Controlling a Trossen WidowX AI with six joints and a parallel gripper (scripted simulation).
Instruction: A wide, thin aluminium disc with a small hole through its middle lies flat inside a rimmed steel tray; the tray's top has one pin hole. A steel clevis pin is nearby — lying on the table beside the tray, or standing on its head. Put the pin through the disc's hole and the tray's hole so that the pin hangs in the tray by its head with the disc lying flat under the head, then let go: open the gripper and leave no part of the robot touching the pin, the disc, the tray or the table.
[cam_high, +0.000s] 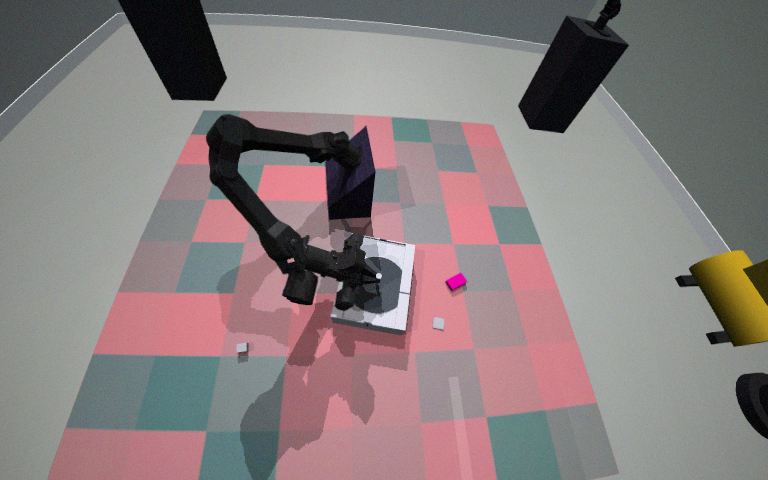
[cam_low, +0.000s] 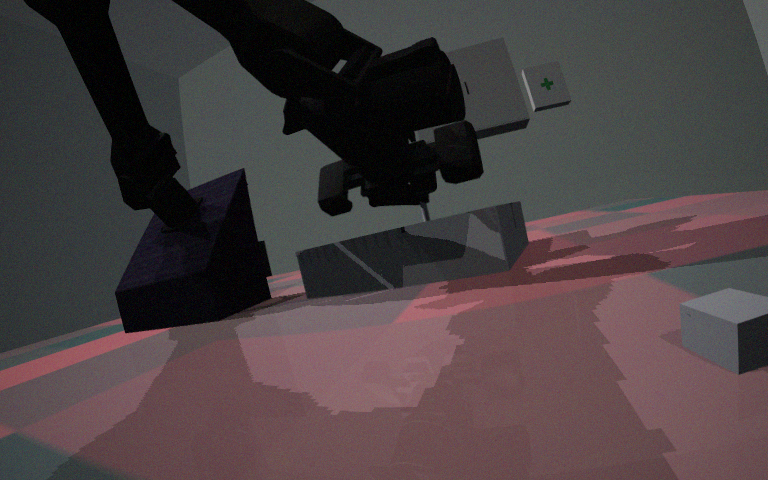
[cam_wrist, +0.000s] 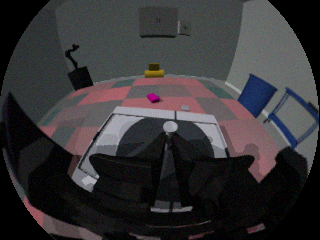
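Right now my gripper tip is 2 cm past the steel tray, 1 cm to the left of it and 4 cm above it. The rest, counted from my gripper tip: dark aluminium disc 3 cm below; then steel clevis pin 1 cm below; then grey cube 16 cm ahead, 34 cm to the right, 8 cm below.
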